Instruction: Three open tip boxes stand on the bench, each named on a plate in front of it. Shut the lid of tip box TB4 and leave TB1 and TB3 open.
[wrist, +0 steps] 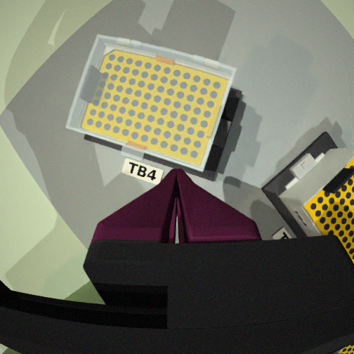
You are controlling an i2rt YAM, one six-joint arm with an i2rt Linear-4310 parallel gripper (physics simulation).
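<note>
Tip box TB4 (157, 104) stands in the upper middle of the wrist view, its yellow tip rack seen through a clear lid (91, 86). The lid lies down flat over the rack, with its front tab at the edge by the nameplate. The plate "TB4" (143, 171) lies in front of the box. My gripper (176, 177) is shut and empty, its tips near the front edge of TB4, just right of the plate. Whether they touch the box cannot be told. The names TB1 and TB3 are not readable here.
A second tip box (336, 210) is partly in view at the right, its bright yellow rack uncovered. Its nameplate (283, 233) is mostly hidden behind my gripper body. A bit of another yellow rack (348, 349) shows at the bottom right corner.
</note>
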